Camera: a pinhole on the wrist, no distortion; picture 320 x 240 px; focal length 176.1 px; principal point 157.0 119.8 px. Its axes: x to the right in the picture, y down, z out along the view. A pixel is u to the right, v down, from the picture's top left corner.
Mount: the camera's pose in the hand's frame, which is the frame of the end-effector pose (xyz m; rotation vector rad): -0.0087 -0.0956 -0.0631 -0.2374 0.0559 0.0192
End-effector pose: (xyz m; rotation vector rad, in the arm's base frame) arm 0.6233 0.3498 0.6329 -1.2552 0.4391 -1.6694
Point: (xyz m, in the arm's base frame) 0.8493 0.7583 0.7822
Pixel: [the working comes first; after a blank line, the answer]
In the camera's frame: -0.2839 -0.1898 0.3748

24 31
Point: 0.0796 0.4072 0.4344
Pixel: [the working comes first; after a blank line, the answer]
In the camera's frame: -0.1161 0.0755 -0.4844

behind the camera
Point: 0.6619 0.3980 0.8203
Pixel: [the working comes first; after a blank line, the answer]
In the camera's frame: 0.0560 -0.0918 0.1717

214 26
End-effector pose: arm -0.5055 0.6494 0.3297 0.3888 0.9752 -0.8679
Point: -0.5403 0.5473 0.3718
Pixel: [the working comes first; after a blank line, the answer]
In the camera's frame: 0.0032 -0.0290 0.1286

161 80
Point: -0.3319 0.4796 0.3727
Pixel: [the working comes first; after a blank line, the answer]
In the camera's frame: 0.0825 0.0499 0.3171

203 148
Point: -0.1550 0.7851 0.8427
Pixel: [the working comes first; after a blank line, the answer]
In the camera's frame: -0.4116 0.3065 0.5056

14 227
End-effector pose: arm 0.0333 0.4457 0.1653 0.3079 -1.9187 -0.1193
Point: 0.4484 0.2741 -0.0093
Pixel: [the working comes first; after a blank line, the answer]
In the camera's frame: -0.2284 -0.1048 -0.2950

behind the camera
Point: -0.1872 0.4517 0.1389
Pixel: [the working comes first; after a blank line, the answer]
In the camera's frame: 0.0422 0.0596 0.3027

182 154
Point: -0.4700 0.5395 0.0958
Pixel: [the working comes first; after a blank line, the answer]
In the camera's frame: 0.0595 0.1100 0.5971

175 152
